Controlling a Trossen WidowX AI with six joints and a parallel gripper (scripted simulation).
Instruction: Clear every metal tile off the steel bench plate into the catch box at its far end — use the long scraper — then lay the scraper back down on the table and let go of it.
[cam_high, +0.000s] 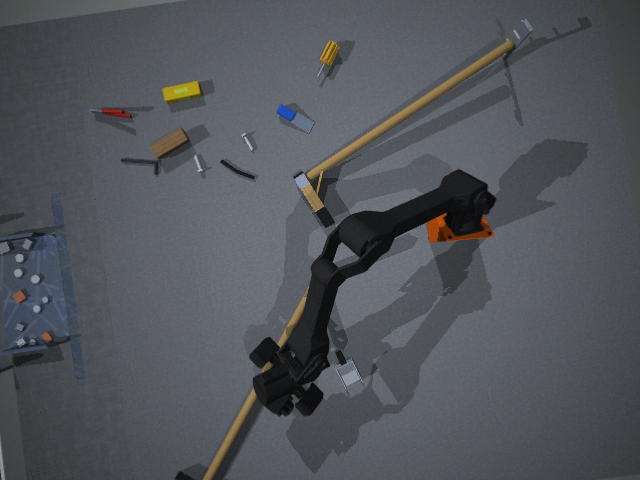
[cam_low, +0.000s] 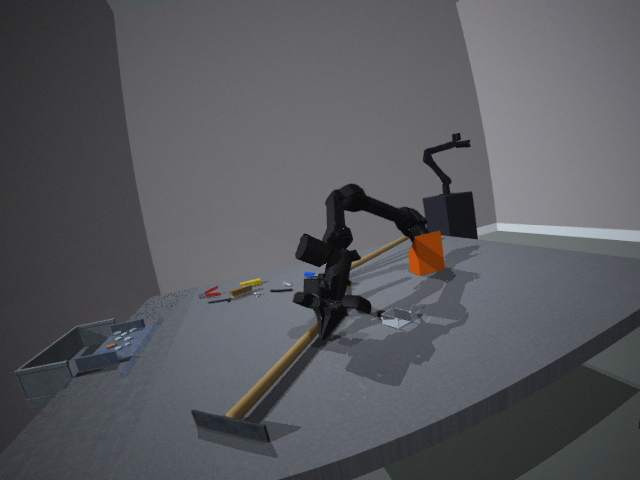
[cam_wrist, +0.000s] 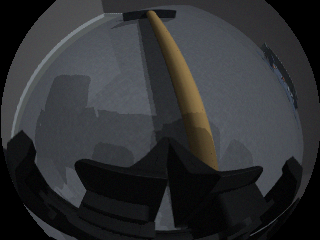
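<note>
The long scraper is 30 mm ahead of my gripper tip, 10 mm to the right of it and 50 mm above it. The rest, counted from my gripper tip: hex key 200 mm ahead, 580 mm to the right, 10 mm below; wooden block 130 mm ahead, 610 mm to the right; small metal scoop 170 mm behind.
</note>
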